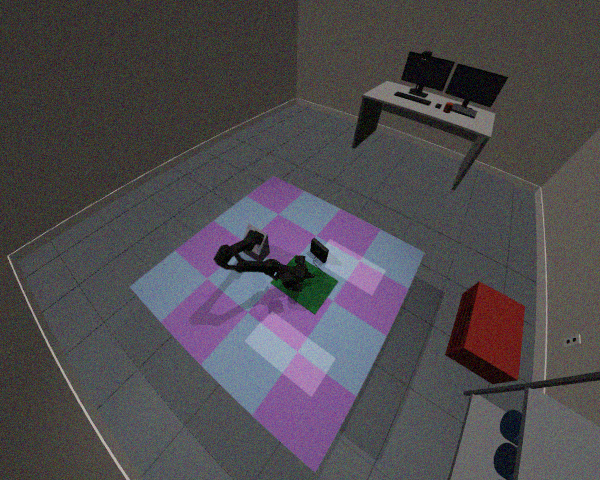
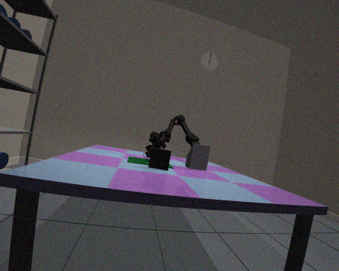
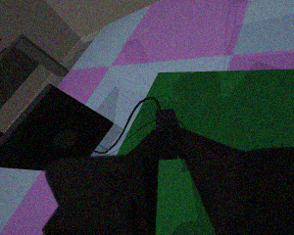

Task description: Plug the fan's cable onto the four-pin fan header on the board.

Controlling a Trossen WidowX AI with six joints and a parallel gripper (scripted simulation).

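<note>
The green board lies 80 mm below my gripper tip, 20 mm to the right of it and 20 mm behind it. Also, from my gripper tip: white four-pin fan header: 90 mm behind, 60 mm below, 40 mm to the left; then black fan: 160 mm to the left, 50 mm behind, 10 mm below; then dark fan plug: 10 mm below.
</note>
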